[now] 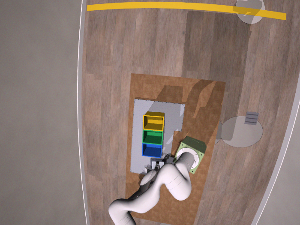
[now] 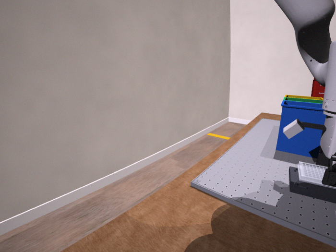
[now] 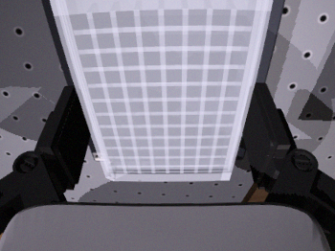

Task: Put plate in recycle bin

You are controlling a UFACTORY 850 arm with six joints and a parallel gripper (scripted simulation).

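Now: the dark plate nest 4 cm below my hand. Also, from my hand: 96-well plate (1 cm below); green bin (9 cm ahead, 37 cm to the right, 4 cm above); blue bin (8 cm ahead, 24 cm to the right, 4 cm above).
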